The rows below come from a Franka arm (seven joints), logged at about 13 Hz.
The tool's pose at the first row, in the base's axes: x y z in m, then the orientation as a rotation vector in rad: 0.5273 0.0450 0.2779 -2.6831 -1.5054 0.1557
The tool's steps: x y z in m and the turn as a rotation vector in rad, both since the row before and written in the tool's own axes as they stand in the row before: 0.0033 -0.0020 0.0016 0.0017 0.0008 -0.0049; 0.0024 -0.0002 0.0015 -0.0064 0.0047 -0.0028; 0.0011 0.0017 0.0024 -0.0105 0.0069 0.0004; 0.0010 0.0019 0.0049 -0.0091 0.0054 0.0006; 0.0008 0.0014 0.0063 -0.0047 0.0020 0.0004; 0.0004 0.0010 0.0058 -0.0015 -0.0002 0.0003; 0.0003 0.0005 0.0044 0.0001 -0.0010 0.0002; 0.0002 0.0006 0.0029 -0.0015 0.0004 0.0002; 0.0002 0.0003 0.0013 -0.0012 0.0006 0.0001; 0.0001 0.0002 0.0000 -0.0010 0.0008 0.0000
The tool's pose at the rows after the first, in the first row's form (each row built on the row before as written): 0.5271 0.0489 0.2763 -2.6776 -1.5108 0.1556; 0.5280 0.0511 0.2747 -2.6787 -1.5163 0.1445; 0.5297 0.0512 0.2721 -2.6847 -1.5189 0.1275; 0.5314 0.0511 0.2670 -2.6903 -1.5209 0.1135; 0.5325 0.0511 0.2606 -2.6935 -1.5220 0.1074; 0.5331 0.0510 0.2547 -2.6950 -1.5224 0.1066; 0.5333 0.0510 0.2503 -2.6954 -1.5224 0.1080; 0.5337 0.0509 0.2474 -2.6966 -1.5227 0.1064; 0.5340 0.0509 0.2461 -2.6974 -1.5230 0.1047; 0.5342 0.0509 0.2461 -2.6979 -1.5233 0.1029
